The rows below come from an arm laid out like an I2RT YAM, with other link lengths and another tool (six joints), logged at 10 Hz.
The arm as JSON. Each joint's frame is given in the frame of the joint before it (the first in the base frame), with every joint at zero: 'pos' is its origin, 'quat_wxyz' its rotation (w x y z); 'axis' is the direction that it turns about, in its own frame. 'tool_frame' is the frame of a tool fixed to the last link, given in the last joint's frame.
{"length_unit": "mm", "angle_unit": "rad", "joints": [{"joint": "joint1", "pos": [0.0, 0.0, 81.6], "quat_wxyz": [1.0, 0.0, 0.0, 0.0], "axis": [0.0, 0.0, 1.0]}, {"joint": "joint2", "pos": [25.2, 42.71, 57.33], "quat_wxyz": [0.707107, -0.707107, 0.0, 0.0], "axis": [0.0, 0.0, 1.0]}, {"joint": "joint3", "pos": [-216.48, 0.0, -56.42], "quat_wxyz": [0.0, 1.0, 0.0, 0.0], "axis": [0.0, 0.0, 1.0]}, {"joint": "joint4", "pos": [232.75, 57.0, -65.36], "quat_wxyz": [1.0, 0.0, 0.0, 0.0], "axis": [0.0, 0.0, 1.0]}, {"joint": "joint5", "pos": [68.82, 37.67, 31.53], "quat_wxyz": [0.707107, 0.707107, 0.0, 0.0], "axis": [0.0, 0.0, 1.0]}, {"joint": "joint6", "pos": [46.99, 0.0, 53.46], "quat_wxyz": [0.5, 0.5, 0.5, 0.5], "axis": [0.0, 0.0, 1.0]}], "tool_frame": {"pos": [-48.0, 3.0, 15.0], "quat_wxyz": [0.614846, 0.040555, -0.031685, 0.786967]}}
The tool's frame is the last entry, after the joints.
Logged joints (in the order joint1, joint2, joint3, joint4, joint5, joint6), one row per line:
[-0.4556 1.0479 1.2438 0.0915 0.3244 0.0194]
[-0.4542 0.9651 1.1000 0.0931 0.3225 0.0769]
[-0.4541 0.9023 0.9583 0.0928 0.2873 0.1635]
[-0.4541 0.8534 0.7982 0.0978 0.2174 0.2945]
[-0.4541 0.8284 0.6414 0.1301 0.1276 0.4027]
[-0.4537 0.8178 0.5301 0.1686 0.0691 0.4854]
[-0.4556 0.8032 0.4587 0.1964 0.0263 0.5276]
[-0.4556 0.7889 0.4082 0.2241 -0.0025 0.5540]
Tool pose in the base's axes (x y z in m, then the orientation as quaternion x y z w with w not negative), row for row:
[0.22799 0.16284 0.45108 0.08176 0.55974 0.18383 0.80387]
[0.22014 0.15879 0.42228 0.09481 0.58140 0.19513 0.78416]
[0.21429 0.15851 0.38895 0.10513 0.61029 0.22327 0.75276]
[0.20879 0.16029 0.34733 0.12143 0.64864 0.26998 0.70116]
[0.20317 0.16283 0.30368 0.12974 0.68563 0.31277 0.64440]
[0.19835 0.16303 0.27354 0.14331 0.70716 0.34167 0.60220]
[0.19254 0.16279 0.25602 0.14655 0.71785 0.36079 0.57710]
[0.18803 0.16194 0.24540 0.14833 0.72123 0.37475 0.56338]
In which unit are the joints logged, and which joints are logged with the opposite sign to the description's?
The joints are logged in radians. Opposite sign: joint1.
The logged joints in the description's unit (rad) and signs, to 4 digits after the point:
[0.4556 1.0479 1.2438 0.0915 0.3244 0.0194]
[0.4542 0.9651 1.1000 0.0931 0.3225 0.0769]
[0.4541 0.9023 0.9583 0.0928 0.2873 0.1635]
[0.4541 0.8534 0.7982 0.0978 0.2174 0.2945]
[0.4541 0.8284 0.6414 0.1301 0.1276 0.4027]
[0.4537 0.8178 0.5301 0.1686 0.0691 0.4854]
[0.4556 0.8032 0.4587 0.1964 0.0263 0.5276]
[0.4556 0.7889 0.4082 0.2241 -0.0025 0.5540]

